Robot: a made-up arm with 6 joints.
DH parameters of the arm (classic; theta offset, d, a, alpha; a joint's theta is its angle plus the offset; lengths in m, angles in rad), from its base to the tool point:
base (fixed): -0.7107 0 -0.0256 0
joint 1: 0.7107 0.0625 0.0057 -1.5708
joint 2: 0.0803 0 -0.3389 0
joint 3: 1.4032 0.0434 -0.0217 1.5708
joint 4: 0 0.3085 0.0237 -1.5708
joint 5: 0 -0.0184 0.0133 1.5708
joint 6: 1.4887 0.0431 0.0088 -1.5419
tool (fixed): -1.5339 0.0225 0 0
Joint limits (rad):
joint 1: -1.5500..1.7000
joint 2: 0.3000..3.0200
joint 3: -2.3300..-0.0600
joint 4: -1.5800..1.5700
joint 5: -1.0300..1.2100
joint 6: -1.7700..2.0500
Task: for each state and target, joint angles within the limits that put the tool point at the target. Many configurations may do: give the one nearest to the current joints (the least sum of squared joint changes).
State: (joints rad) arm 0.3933 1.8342 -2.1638 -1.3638 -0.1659 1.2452
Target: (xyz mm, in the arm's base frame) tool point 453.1 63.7 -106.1
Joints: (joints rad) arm 0.0602 2.6129 -1.2882 -1.2785 -0.1022 1.2330
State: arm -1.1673 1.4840 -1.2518 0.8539 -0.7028 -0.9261
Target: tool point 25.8 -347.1 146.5
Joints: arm -1.5500 1.8373 -0.8931 0.9717 -0.9657 -0.7396
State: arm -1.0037 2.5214 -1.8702 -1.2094 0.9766 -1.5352
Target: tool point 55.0 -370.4 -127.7
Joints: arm -1.3270 2.7197 -1.3259 -1.1238 1.0244 -1.5550
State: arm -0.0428 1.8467 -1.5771 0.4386 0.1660 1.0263
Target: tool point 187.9 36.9 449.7
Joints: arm -0.0259 1.0553 -1.2401 0.4428 0.2004 1.0553
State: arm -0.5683 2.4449 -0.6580 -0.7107 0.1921 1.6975
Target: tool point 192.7 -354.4 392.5
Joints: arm -1.0267 1.6970 -1.5234 -0.8392 0.1475 1.6961
